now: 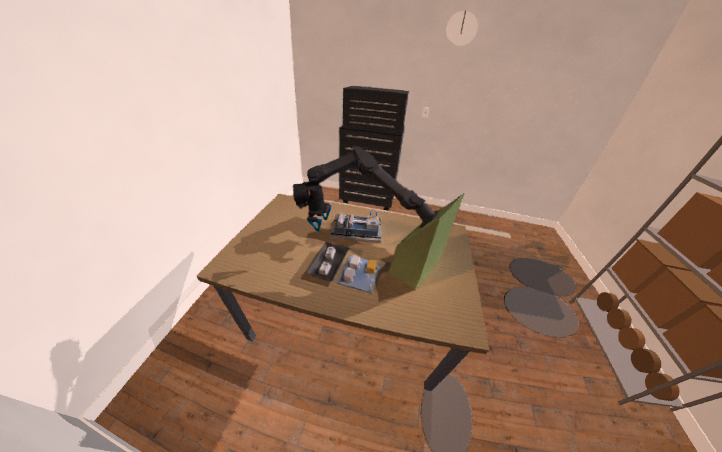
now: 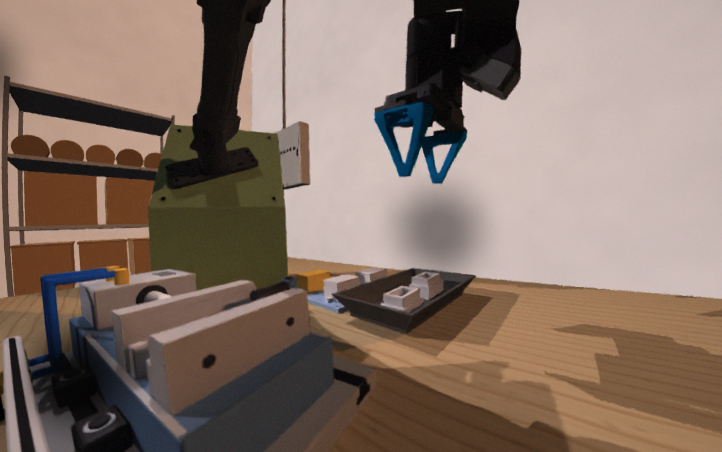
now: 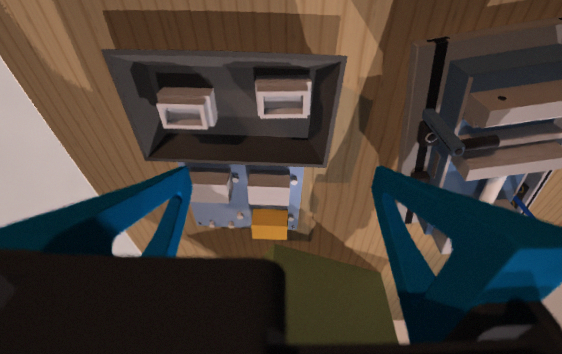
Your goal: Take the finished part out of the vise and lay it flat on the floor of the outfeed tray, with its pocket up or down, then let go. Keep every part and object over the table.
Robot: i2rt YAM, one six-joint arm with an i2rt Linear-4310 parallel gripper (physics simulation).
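Where they show: gripper, fingertip midpoint: (image 1: pixel 321 225) (image 2: pixel 422 180) (image 3: pixel 281 176); arm's base at its link origin: (image 1: pixel 430 219) (image 2: pixel 215 167).
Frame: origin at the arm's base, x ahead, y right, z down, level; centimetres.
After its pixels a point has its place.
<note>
My gripper (image 1: pixel 323 223) {x 50.7, y 4.1, z 9.5 cm} (image 2: pixel 421 178) {x 50.7, y 4.1, z 9.5 cm} (image 3: pixel 281 176) {x 50.7, y 4.1, z 9.5 cm} is open and empty, high above the table near the outfeed tray. The dark grey outfeed tray (image 1: pixel 338 259) {x 42.4, y -0.2, z 28.6 cm} (image 2: pixel 372 312) {x 44.1, y 7.2, z 27.0 cm} (image 3: pixel 235 100) {x 47.5, y -3.1, z 28.6 cm} holds two pale stepped parts on its floor, apart from each other, with their pockets up. One part (image 1: pixel 330 252) {x 46.9, y 3.1, z 26.9 cm} (image 2: pixel 402 298) {x 47.9, y 5.6, z 25.2 cm} (image 3: pixel 283 97) {x 47.3, y 2.9, z 26.5 cm} lies toward the vise. The other part (image 1: pixel 323 268) {x 49.2, y -8.7, z 26.5 cm} (image 2: pixel 427 285) {x 49.3, y -5.6, z 26.2 cm} (image 3: pixel 186 107) {x 49.6, y -7.4, z 25.1 cm} lies toward the far end. The vise (image 1: pixel 355 228) {x 34.0, y 20.8, z 23.8 cm} (image 2: pixel 229 346) {x 44.0, y 27.9, z 21.7 cm} (image 3: pixel 515 159) {x 37.6, y 25.4, z 20.5 cm} shows no finished part between its pale jaws.
A blue plate (image 1: pixel 364 279) {x 28.8, y -12.6, z 29.0 cm} (image 3: pixel 240 200) {x 30.3, y -9.3, z 29.0 cm} beside the tray bears two pale blocks (image 3: pixel 212 186) {x 37.5, y -10.1, z 25.4 cm} (image 3: pixel 268 189) {x 35.0, y -2.6, z 25.4 cm} and a yellow block (image 1: pixel 371 265) {x 25.4, y -6.4, z 25.4 cm} (image 2: pixel 313 280) {x 26.5, y -3.5, z 26.5 cm} (image 3: pixel 270 224) {x 26.9, y -4.8, z 25.7 cm}. A green slanted stand (image 1: pixel 426 255) {x 4.3, y -17.4, z 6.3 cm} (image 2: pixel 218 245) {x 5.9, y 3.5, z 18.9 cm} (image 3: pixel 330 295) {x 7.3, y 1.9, z 21.4 cm} carries the arm's base.
</note>
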